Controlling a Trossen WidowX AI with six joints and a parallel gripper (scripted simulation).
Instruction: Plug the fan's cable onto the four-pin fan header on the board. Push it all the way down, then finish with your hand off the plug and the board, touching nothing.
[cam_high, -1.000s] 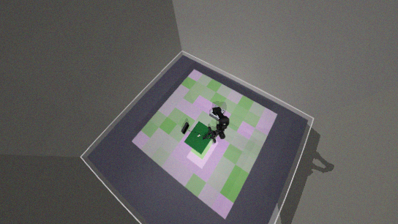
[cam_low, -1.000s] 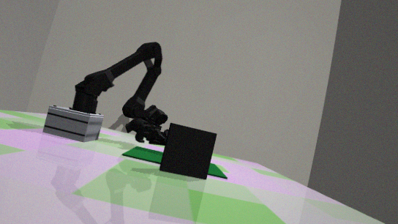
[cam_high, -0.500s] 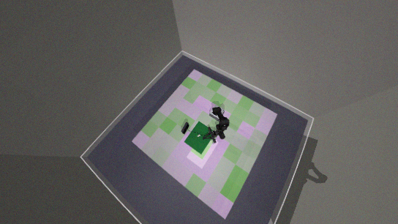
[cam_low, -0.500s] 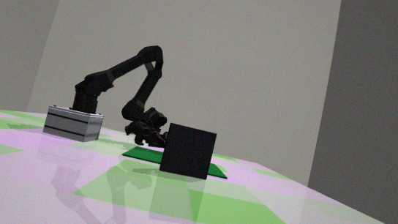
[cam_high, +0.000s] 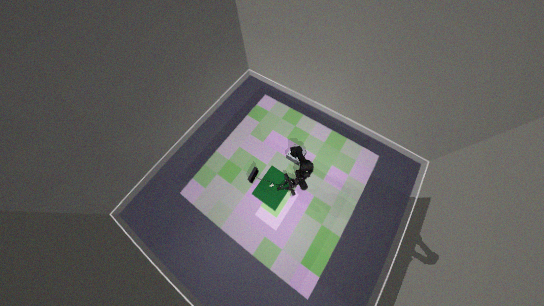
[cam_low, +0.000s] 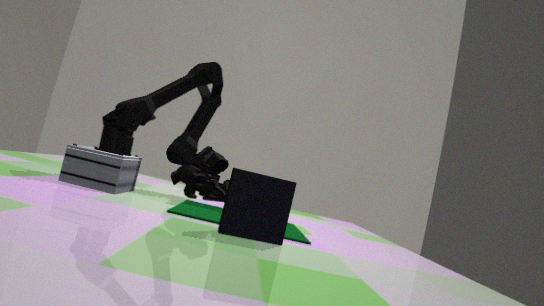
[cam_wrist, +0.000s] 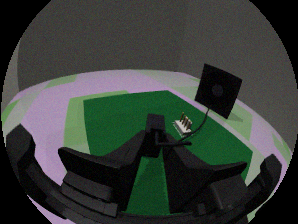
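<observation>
The fan plug lies 1 cm ahead of my gripper tip and 1 cm below it. Also, from my gripper tip: green board (3 cm ahead, 5 cm to the right, 5 cm below); black fan (7 cm ahead, 23 cm to the right, 2 cm above).
</observation>
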